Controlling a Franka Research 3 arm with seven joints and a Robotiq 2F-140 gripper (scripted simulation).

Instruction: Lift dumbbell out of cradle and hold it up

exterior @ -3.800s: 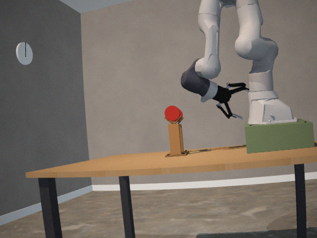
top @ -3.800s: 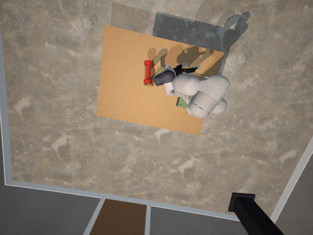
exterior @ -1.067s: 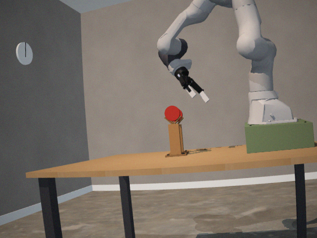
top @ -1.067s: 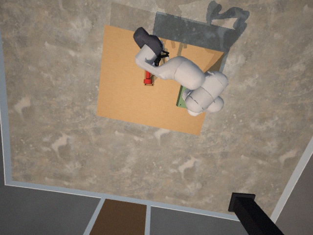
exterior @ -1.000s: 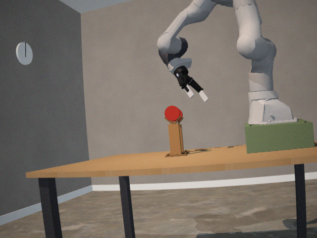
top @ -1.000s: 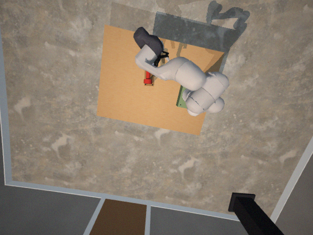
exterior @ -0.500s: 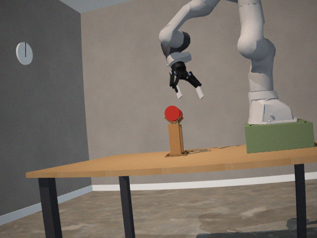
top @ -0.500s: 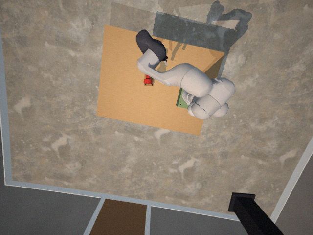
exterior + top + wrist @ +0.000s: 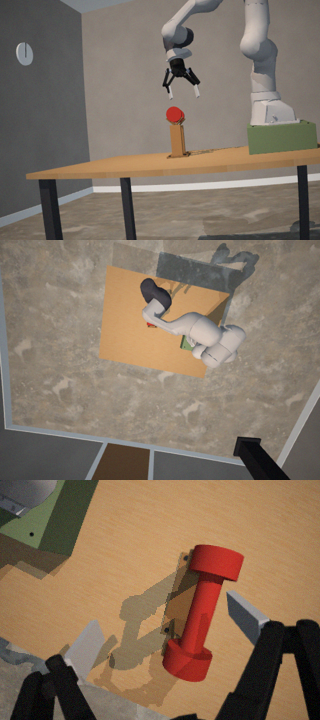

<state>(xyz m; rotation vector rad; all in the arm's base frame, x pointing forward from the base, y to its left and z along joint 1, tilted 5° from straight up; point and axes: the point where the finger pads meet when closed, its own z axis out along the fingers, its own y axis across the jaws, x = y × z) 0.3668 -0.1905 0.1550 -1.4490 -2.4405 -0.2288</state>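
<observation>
My hand is 50 mm short of the red dumbbell, 10 mm to the right of it and 90 mm above it. The rest, counted from my hand: wooden cradle 50 mm ahead, 10 mm to the left, 210 mm below.
</observation>
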